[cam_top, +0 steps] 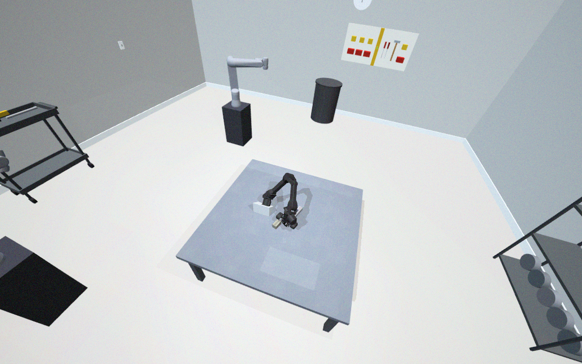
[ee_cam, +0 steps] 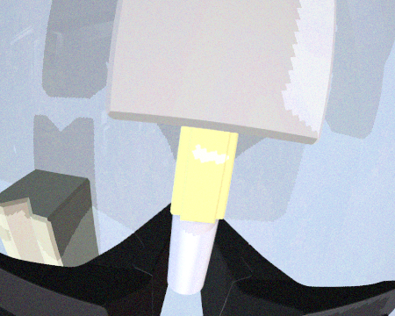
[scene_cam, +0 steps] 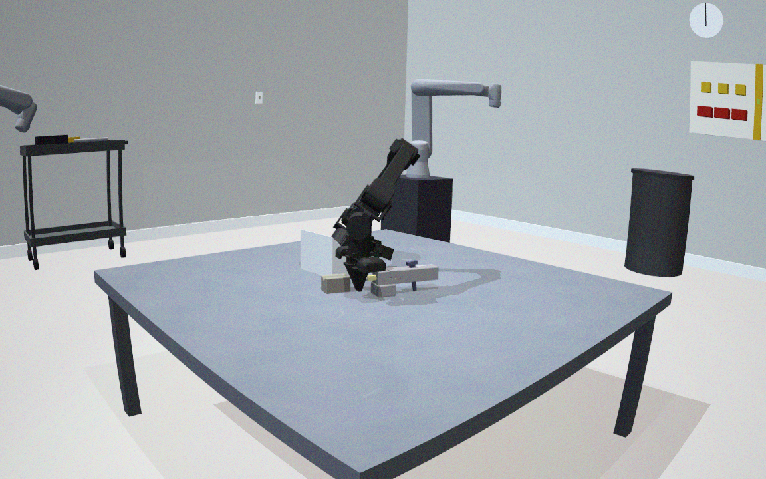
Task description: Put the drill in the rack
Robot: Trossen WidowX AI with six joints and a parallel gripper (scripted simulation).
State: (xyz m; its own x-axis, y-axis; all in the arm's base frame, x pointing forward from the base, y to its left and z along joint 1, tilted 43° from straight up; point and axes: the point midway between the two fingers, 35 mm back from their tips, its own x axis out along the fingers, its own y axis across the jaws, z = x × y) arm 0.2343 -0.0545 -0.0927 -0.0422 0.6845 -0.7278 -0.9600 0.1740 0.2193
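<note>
The drill lies 50 mm to the left of my gripper tip, 30 mm above it and 20 mm ahead of it. The rest, counted from my gripper tip: grey housing block (130 mm to the left, 40 mm ahead, 20 mm above); then tan rack (80 mm behind, 10 mm to the right); then dark key (150 mm to the left, 40 mm ahead, 30 mm above).
</note>
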